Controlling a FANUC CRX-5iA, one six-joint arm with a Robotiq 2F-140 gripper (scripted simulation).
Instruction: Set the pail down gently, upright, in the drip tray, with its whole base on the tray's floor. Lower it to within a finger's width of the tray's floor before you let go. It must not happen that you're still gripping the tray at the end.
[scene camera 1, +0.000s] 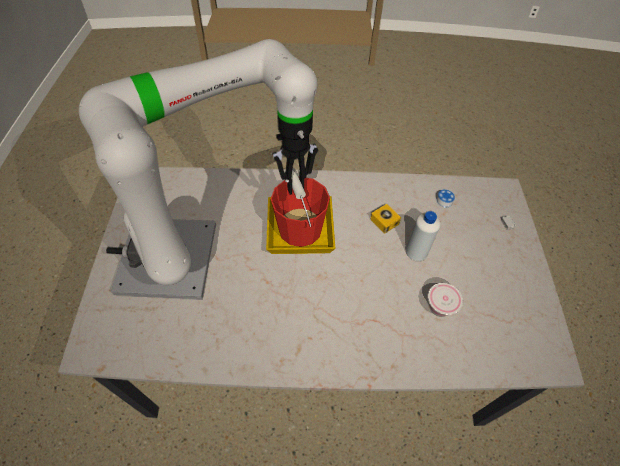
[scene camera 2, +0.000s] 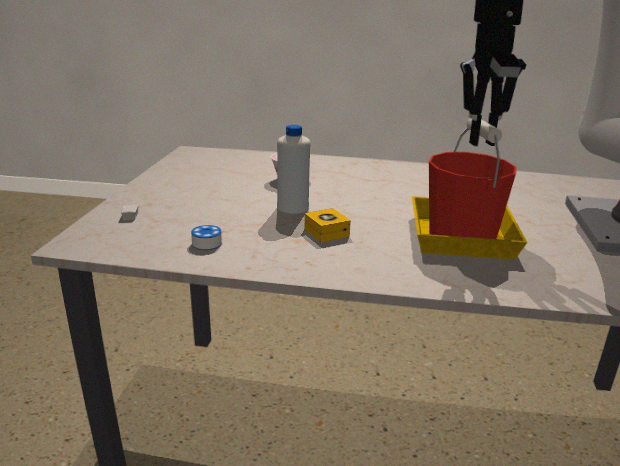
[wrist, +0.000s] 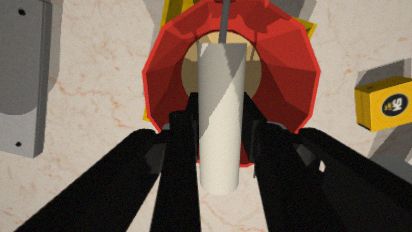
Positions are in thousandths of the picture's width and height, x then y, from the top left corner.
In view: my gripper (scene camera 2: 777, 310), a red pail (scene camera 2: 748, 437), a pink-rimmed round dish (scene camera 1: 719, 643) and a drip tray (scene camera 2: 823, 518).
The red pail also shows in scene camera 1 (scene camera 1: 472, 475). The drip tray shows as well in scene camera 1 (scene camera 1: 525, 523). My gripper is seen too in scene camera 1 (scene camera 1: 477, 409) and in the wrist view (wrist: 528, 463).
